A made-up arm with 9 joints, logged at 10 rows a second.
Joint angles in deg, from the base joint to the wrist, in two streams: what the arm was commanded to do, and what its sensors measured. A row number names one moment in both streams.
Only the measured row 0 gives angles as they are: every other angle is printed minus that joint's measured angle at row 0.
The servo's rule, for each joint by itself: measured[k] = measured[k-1] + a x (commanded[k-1-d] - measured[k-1]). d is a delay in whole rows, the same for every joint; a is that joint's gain. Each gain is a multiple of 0.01, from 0.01 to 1. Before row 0 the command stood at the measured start. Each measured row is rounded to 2 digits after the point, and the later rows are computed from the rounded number. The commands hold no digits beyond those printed.
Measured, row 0:
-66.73, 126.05, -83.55, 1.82, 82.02, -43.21, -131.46, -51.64, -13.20
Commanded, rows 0 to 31:
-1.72, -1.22, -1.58, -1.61, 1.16, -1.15, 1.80, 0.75, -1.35
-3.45, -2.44, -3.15, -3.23, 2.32, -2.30, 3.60, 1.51, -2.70
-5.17, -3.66, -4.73, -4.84, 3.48, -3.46, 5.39, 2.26, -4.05
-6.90, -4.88, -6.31, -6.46, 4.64, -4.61, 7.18, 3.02, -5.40
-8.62, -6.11, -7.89, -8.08, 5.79, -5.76, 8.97, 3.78, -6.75
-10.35, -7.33, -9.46, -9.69, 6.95, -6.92, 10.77, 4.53, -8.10
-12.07, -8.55, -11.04, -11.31, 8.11, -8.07, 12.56, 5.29, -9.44
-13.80, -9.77, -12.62, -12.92, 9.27, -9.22, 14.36, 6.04, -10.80
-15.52, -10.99, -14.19, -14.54, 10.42, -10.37, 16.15, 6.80, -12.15
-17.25, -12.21, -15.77, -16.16, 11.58, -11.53, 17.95, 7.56, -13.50
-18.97, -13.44, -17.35, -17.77, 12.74, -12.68, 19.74, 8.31, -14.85
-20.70, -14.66, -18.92, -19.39, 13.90, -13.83, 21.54, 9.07, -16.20
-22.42, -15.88, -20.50, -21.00, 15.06, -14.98, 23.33, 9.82, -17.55
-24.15, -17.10, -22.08, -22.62, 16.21, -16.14, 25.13, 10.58, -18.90
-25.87, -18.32, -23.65, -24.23, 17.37, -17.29, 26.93, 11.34, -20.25
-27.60, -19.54, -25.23, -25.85, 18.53, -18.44, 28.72, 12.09, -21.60
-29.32, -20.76, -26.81, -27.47, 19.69, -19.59, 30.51, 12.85, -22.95
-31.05, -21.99, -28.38, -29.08, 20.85, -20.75, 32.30, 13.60, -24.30
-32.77, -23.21, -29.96, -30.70, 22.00, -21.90, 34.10, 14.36, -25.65
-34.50, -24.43, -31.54, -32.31, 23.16, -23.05, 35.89, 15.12, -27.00
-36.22, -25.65, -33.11, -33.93, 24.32, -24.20, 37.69, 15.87, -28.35
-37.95, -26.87, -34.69, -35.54, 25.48, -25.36, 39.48, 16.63, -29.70
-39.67, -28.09, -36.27, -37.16, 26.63, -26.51, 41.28, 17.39, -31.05
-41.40, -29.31, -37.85, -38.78, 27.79, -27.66, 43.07, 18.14, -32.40
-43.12, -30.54, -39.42, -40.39, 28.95, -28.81, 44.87, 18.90, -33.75
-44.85, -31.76, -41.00, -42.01, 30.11, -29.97, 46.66, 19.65, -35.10
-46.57, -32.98, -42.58, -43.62, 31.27, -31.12, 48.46, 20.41, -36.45
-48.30, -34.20, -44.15, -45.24, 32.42, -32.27, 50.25, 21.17, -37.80
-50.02, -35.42, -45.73, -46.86, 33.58, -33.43, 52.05, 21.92, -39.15
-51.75, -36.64, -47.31, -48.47, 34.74, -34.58, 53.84, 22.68, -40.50
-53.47, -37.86, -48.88, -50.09, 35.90, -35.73, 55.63, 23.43, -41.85
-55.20, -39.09, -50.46, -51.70, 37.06, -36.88, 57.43, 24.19, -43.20
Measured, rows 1 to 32:
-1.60, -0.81, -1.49, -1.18, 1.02, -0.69, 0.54, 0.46, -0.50
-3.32, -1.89, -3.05, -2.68, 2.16, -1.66, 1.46, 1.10, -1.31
-5.04, -3.06, -4.63, -4.26, 3.32, -2.74, 2.64, 1.81, -2.32
-6.77, -4.26, -6.21, -5.87, 4.48, -3.86, 4.00, 2.55, -3.46
-8.49, -5.48, -7.79, -7.48, 5.63, -5.00, 5.49, 3.30, -4.68
-10.22, -6.70, -9.36, -9.09, 6.79, -6.15, 7.07, 4.05, -5.95
-11.94, -7.92, -10.94, -10.71, 7.95, -7.30, 8.72, 4.81, -7.24
-13.67, -9.14, -12.52, -12.32, 9.11, -8.45, 10.41, 5.56, -8.56
-15.39, -10.36, -14.09, -13.94, 10.26, -9.60, 12.13, 6.32, -9.89
-17.12, -11.58, -15.67, -15.56, 11.42, -10.76, 13.88, 7.08, -11.23
-18.84, -12.81, -17.25, -17.17, 12.58, -11.91, 15.64, 7.83, -12.57
-20.57, -14.03, -18.82, -18.79, 13.74, -13.06, 17.41, 8.59, -13.91
-22.29, -15.25, -20.40, -20.40, 14.90, -14.21, 19.19, 9.34, -15.26
-24.02, -16.47, -21.98, -22.02, 16.05, -15.37, 20.97, 10.10, -16.61
-25.74, -17.69, -23.55, -23.63, 17.21, -16.52, 22.76, 10.86, -17.96
-27.47, -18.91, -25.13, -25.25, 18.37, -17.67, 24.55, 11.61, -19.31
-29.19, -20.13, -26.71, -26.87, 19.53, -18.82, 26.34, 12.37, -20.66
-30.92, -21.36, -28.28, -28.48, 20.69, -19.98, 28.13, 13.12, -22.01
-32.64, -22.58, -29.86, -30.10, 21.84, -21.13, 29.92, 13.88, -23.36
-34.37, -23.80, -31.44, -31.71, 23.00, -22.28, 31.71, 14.64, -24.71
-36.09, -25.02, -33.01, -33.33, 24.16, -23.43, 33.50, 15.39, -26.06
-37.82, -26.24, -34.59, -34.94, 25.32, -24.59, 35.29, 16.15, -27.41
-39.54, -27.46, -36.17, -36.56, 26.47, -25.74, 37.09, 16.91, -28.76
-41.27, -28.68, -37.75, -38.18, 27.63, -26.89, 38.88, 17.66, -30.11
-42.99, -29.91, -39.32, -39.79, 28.79, -28.04, 40.68, 18.42, -31.46
-44.72, -31.13, -40.90, -41.41, 29.95, -29.20, 42.47, 19.17, -32.81
-46.44, -32.35, -42.48, -43.02, 31.11, -30.35, 44.27, 19.93, -34.16
-48.17, -33.57, -44.05, -44.64, 32.26, -31.50, 46.06, 20.69, -35.51
-49.89, -34.79, -45.63, -46.26, 33.42, -32.66, 47.86, 21.44, -36.86
-51.62, -36.01, -47.21, -47.87, 34.58, -33.81, 49.65, 22.20, -38.21
-53.34, -37.23, -48.78, -49.49, 35.74, -34.96, 51.44, 22.95, -39.56
-55.07, -38.46, -50.36, -51.10, 36.90, -36.11, 53.24, 23.71, -40.91
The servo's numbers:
d 0
a 0.93 0.66 0.94 0.73 0.88 0.60 0.30 0.61 0.37

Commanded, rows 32 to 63:
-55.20, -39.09, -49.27, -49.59, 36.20, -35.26, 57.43, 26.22, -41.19
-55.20, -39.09, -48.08, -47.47, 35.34, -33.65, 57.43, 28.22, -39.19
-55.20, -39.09, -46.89, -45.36, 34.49, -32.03, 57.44, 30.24, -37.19
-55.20, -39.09, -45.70, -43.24, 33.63, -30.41, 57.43, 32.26, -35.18
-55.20, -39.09, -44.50, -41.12, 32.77, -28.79, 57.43, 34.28, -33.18
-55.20, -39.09, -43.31, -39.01, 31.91, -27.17, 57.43, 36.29, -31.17
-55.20, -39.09, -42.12, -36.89, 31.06, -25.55, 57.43, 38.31, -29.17
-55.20, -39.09, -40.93, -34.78, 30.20, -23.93, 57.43, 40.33, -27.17
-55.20, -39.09, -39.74, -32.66, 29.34, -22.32, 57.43, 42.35, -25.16
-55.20, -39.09, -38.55, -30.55, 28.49, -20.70, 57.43, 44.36, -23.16
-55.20, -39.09, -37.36, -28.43, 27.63, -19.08, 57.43, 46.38, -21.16
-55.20, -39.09, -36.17, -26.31, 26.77, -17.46, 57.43, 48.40, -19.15
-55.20, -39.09, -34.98, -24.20, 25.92, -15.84, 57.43, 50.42, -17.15
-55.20, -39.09, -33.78, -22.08, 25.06, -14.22, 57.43, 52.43, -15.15
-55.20, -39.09, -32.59, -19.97, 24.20, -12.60, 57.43, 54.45, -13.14
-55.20, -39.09, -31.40, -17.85, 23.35, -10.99, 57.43, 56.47, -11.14
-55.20, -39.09, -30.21, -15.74, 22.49, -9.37, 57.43, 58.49, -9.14
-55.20, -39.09, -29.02, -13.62, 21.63, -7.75, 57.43, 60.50, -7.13
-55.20, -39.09, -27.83, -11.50, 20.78, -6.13, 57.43, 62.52, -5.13
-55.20, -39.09, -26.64, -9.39, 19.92, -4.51, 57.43, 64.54, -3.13
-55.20, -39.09, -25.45, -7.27, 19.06, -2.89, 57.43, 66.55, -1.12
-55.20, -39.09, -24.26, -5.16, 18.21, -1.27, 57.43, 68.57, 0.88
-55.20, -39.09, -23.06, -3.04, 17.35, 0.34, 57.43, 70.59, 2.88
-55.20, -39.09, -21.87, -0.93, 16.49, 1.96, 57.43, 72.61, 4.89
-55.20, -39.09, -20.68, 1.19, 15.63, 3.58, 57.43, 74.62, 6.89
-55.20, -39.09, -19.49, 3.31, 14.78, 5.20, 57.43, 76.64, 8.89
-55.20, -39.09, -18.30, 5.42, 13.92, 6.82, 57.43, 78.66, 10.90
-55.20, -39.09, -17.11, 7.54, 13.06, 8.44, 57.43, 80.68, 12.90
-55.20, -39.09, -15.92, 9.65, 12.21, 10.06, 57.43, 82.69, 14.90
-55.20, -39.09, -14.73, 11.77, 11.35, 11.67, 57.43, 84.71, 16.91
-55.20, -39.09, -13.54, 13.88, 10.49, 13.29, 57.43, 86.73, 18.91
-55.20, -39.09, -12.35, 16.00, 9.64, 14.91, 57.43, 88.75, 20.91
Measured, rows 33 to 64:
-55.19, -38.88, -49.34, -50.00, 36.28, -35.60, 54.50, 25.24, -41.01
-55.20, -39.02, -48.16, -48.15, 35.45, -34.43, 55.38, 27.06, -40.34
-55.20, -39.07, -46.97, -46.11, 34.61, -32.99, 56.00, 29.00, -39.17
-55.20, -39.08, -45.78, -44.01, 33.75, -31.44, 56.43, 30.99, -37.69
-55.20, -39.09, -44.58, -41.90, 32.89, -29.85, 56.73, 33.00, -36.02
-55.20, -39.09, -43.39, -39.79, 32.03, -28.24, 56.94, 35.01, -34.23
-55.20, -39.09, -42.20, -37.67, 31.18, -26.63, 57.09, 37.02, -32.36
-55.20, -39.09, -41.01, -35.56, 30.32, -25.01, 57.19, 39.04, -30.44
-55.20, -39.09, -39.82, -33.44, 29.46, -23.40, 57.26, 41.06, -28.49
-55.20, -39.09, -38.63, -31.33, 28.61, -21.78, 57.31, 43.07, -26.52
-55.20, -39.09, -37.44, -29.21, 27.75, -20.16, 57.35, 45.09, -24.54
-55.20, -39.09, -36.25, -27.09, 26.89, -18.54, 57.37, 47.11, -22.55
-55.20, -39.09, -35.06, -24.98, 26.04, -16.92, 57.39, 49.13, -20.55
-55.20, -39.09, -33.86, -22.86, 25.18, -15.30, 57.40, 51.14, -18.55
-55.20, -39.09, -32.67, -20.75, 24.32, -13.68, 57.41, 53.16, -16.55
-55.20, -39.09, -31.48, -18.63, 23.47, -12.07, 57.42, 55.18, -14.55
-55.20, -39.09, -30.29, -16.52, 22.61, -10.45, 57.42, 57.20, -12.55
-55.20, -39.09, -29.10, -14.40, 21.75, -8.83, 57.42, 59.21, -10.54
-55.20, -39.09, -27.91, -12.28, 20.90, -7.21, 57.42, 61.23, -8.54
-55.20, -39.09, -26.72, -10.17, 20.04, -5.59, 57.42, 63.25, -6.54
-55.20, -39.09, -25.53, -8.05, 19.18, -3.97, 57.42, 65.26, -4.53
-55.20, -39.09, -24.34, -5.94, 18.33, -2.35, 57.42, 67.28, -2.53
-55.20, -39.09, -23.14, -3.82, 17.47, -0.74, 57.42, 69.30, -0.53
-55.20, -39.09, -21.95, -1.71, 16.61, 0.88, 57.42, 71.32, 1.48
-55.20, -39.09, -20.76, 0.41, 15.75, 2.50, 57.42, 73.33, 3.48
-55.20, -39.09, -19.57, 2.53, 14.90, 4.12, 57.42, 75.35, 5.48
-55.20, -39.09, -18.38, 4.64, 14.04, 5.74, 57.42, 77.37, 7.49
-55.20, -39.09, -17.19, 6.76, 13.18, 7.36, 57.42, 79.39, 9.49
-55.20, -39.09, -16.00, 8.87, 12.33, 8.98, 57.42, 81.40, 11.49
-55.20, -39.09, -14.81, 10.99, 11.47, 10.59, 57.42, 83.42, 13.50
-55.20, -39.09, -13.62, 13.10, 10.61, 12.21, 57.42, 85.44, 15.50
-55.20, -39.09, -12.43, 15.22, 9.76, 13.83, 57.42, 87.46, 17.50

